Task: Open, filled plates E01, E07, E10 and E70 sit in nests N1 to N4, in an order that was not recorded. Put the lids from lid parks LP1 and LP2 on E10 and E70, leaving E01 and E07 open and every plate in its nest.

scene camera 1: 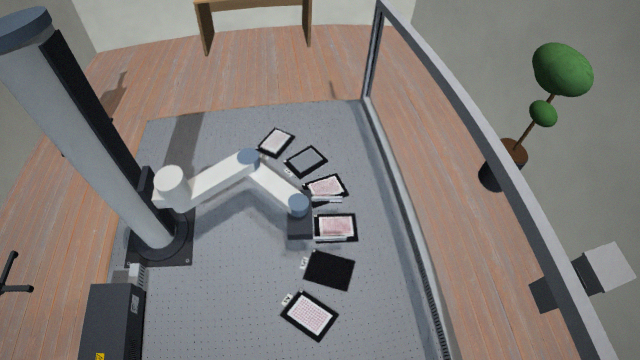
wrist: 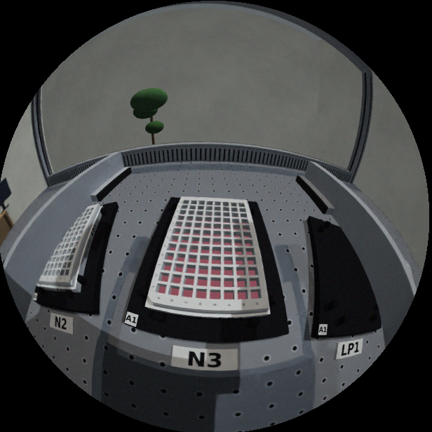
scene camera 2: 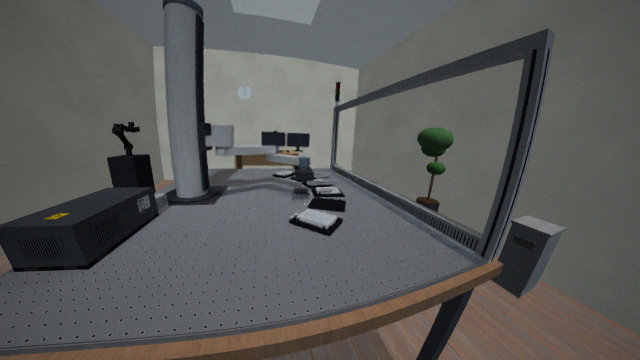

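Pixels of known places: gripper, fingertip midpoint: (scene camera 1: 344, 217) (scene camera 2: 332, 178); arm's base, origin of the base link: (scene camera 1: 161, 234) (scene camera 2: 193, 196).
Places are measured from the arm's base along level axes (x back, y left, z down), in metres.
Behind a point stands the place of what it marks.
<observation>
My gripper (scene camera 1: 328, 219) (wrist: 213, 157) is open and empty, its fingers spread either side of nest N3. The N3 plate (scene camera 1: 340, 226) @[x -0.732, y -0.055, z -0.033 m] (scene camera 2: 327, 190) @[x -0.709, y -0.071, z -0.037 m] (wrist: 210, 250) is open, with pink wells; its name does not show. The N2 plate (scene camera 1: 326, 186) @[x -0.709, y 0.137, z -0.033 m] (wrist: 70, 250) sits left of it in the wrist view, name unreadable. Lid park LP1 (scene camera 1: 329, 270) @[x -0.662, y -0.222, z -0.023 m] (scene camera 2: 327, 204) @[x -0.656, y -0.234, z -0.023 m] (wrist: 345, 280) is bare black. The N4 plate (scene camera 1: 310, 314) @[x -0.571, y -0.377, z -0.042 m] (scene camera 2: 316, 220) @[x -0.557, y -0.413, z -0.041 m], E70, appears to wear a clear lid, hard to make out at this size. LP2 (scene camera 1: 285, 161) @[x -0.552, y 0.300, z -0.023 m] shows a clear grey lid (scene camera 1: 306, 161) @[x -0.644, y 0.283, z -0.030 m]. The N1 plate (scene camera 1: 276, 142) @[x -0.518, y 0.409, z -0.037 m] sits at the far end.
The nests and parks form an arc around the arm's column (scene camera 1: 100, 145) @[x -0.063, y -0.040, z -0.570 m] (scene camera 2: 184, 100) @[x -0.029, y -0.069, z -0.465 m]. A dark controller box (scene camera 1: 112, 320) @[x 0.091, y -0.379, z -0.127 m] (scene camera 2: 80, 225) @[x 0.035, y -0.532, z -0.118 m] stands near the column. A framed screen with a grey sill (scene camera 1: 407, 215) @[x -1.006, y -0.057, z -0.052 m] runs along the side beyond the plates.
</observation>
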